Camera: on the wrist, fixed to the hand. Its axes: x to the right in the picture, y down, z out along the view.
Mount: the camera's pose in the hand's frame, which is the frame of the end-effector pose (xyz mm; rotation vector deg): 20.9 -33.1 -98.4 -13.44 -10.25 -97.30
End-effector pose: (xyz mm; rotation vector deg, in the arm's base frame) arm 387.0 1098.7 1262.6 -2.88 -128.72 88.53
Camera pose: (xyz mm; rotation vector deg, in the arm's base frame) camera 409.1 1178.6 1328.5 85.64 -85.40 17.48
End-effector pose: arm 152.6 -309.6 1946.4 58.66 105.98 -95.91
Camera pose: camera 129.3 -208.8 1968.9 52.30 -120.18 82.37
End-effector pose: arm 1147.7 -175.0 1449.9 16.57 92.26 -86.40
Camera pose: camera 1070.2 -103.0 1444.8 85.04 -90.89 113.04
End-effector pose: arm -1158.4 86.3 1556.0 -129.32 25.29 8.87
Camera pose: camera -1130.1 27.3 1639.3 -118.20 -93.48 -27.60
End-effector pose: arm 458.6 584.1 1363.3 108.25 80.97 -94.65
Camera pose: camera 490.5 681.7 1389.3 -0.22 -133.89 73.69
